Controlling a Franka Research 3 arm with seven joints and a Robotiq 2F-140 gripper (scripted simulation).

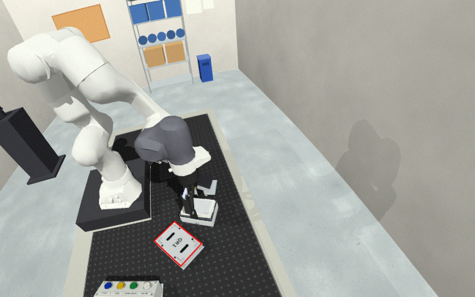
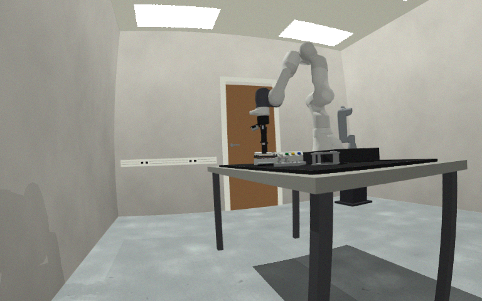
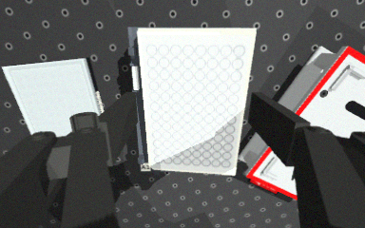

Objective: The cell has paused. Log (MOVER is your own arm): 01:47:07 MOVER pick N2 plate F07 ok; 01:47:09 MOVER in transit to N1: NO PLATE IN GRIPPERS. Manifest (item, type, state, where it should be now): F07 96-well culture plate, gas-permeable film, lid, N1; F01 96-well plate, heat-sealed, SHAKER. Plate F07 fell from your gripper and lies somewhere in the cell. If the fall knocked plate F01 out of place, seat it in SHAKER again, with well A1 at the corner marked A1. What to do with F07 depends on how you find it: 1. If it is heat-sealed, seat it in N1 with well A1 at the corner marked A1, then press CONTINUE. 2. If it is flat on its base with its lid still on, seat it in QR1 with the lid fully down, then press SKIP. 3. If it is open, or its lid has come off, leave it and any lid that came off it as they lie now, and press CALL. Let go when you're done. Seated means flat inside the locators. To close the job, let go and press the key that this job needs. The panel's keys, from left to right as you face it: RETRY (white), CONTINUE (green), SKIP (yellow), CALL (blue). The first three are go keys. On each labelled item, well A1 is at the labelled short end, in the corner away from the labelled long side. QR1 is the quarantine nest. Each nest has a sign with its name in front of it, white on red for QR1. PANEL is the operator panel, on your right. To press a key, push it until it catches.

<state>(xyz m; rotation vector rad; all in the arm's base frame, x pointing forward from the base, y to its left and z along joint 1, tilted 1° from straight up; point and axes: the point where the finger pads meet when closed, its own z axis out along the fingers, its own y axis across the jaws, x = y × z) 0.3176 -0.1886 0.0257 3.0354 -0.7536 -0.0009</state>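
The white 96-well plate lies 20 mm below my hand. The rest, counted from my hand: pale flat rectangular piece 150 mm to the left, 80 mm below, 40 mm ahead; white retry key 260 mm to the right, 240 mm behind, 30 mm below; green continue key 290 mm behind, 250 mm to the right, 30 mm below.
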